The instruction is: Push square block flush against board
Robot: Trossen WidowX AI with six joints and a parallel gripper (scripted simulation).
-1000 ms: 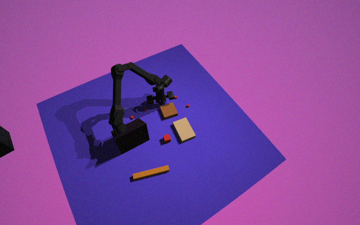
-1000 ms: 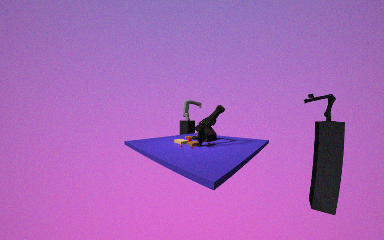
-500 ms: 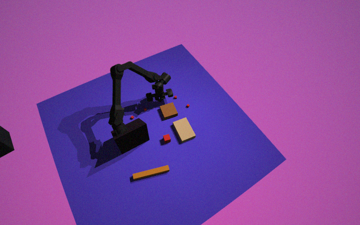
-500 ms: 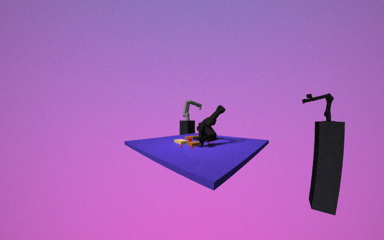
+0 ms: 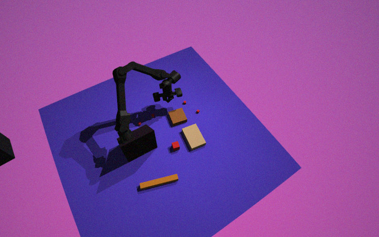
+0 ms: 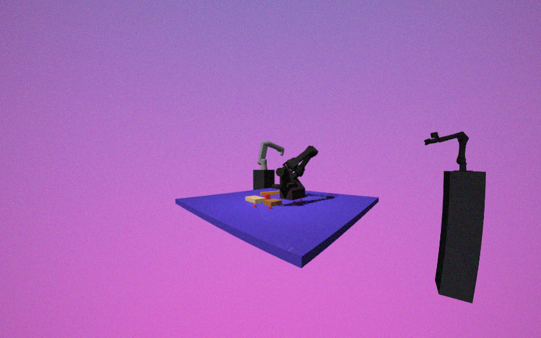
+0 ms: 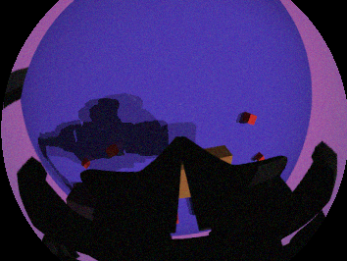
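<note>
Right now my gripper tip is 29 cm to the left of the red cube, 13 cm past it and 4 cm above it. Also, from my gripper tip: long orange board: 42 cm to the right, 34 cm behind, 4 cm below; square block: 11 cm to the right, 4 cm below; tan rectangular slab: 30 cm to the right, 4 cm below.
</note>
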